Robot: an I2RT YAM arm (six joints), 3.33 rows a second.
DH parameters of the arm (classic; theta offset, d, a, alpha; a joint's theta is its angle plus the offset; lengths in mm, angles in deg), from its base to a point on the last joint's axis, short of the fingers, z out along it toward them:
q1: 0 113.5 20 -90
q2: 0 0 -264 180
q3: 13.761 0 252.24 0
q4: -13.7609 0 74 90
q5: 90 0 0 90
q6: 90 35.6 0 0
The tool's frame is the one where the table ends.
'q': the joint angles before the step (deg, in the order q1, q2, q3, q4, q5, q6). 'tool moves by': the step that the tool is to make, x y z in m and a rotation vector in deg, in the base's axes. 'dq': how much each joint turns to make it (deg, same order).
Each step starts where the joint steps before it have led.
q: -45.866, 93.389, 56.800, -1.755, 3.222, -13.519
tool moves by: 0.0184, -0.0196, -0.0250, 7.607, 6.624, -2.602
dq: 0.079, 9.318, 8.114, -9.026, 1.566, 2.246
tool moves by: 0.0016, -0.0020, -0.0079, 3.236, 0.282, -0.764
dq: -0.145, 1.707, 1.020, -1.964, -1.171, 1.799
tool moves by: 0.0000, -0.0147, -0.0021, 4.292, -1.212, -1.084
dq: -1.799, 2.796, 3.847, -3.411, -3.463, 1.766
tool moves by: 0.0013, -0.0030, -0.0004, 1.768, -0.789, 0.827
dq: -0.342, 0.823, 1.222, -1.180, -2.120, 0.096
